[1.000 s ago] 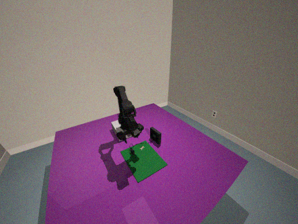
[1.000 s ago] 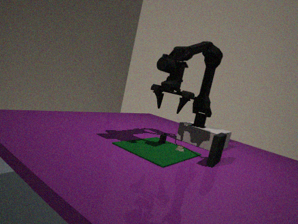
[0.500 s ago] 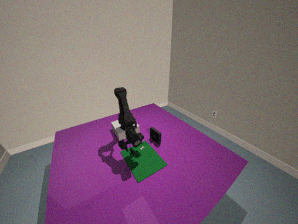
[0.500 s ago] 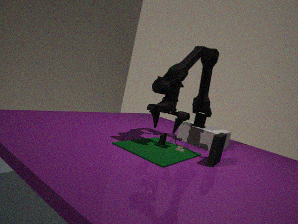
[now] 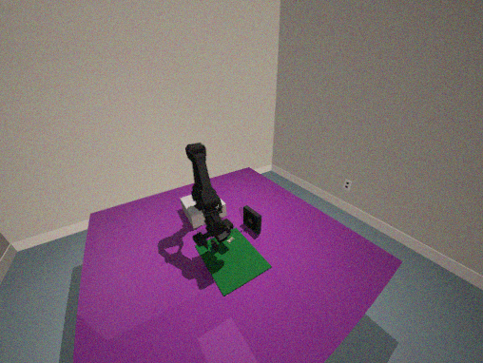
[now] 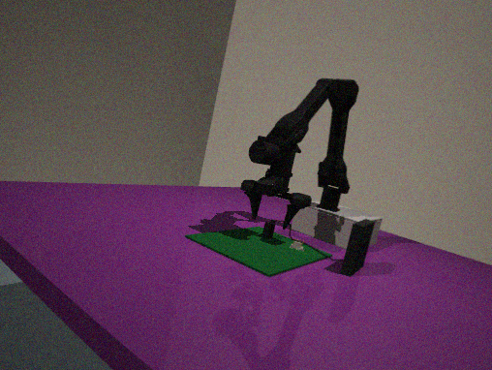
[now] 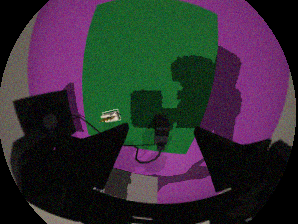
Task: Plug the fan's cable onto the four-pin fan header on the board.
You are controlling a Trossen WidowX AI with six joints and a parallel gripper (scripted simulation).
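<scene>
My gripper tip is now 1 cm past the dark plug and 2 cm above it. The rest, counted from my gripper tip: black fan (1 cm ahead, 23 cm to the left, 2 cm above); then header (9 cm to the left, 4 cm below); then green board (8 cm ahead, 3 cm to the left, 6 cm below).
</scene>
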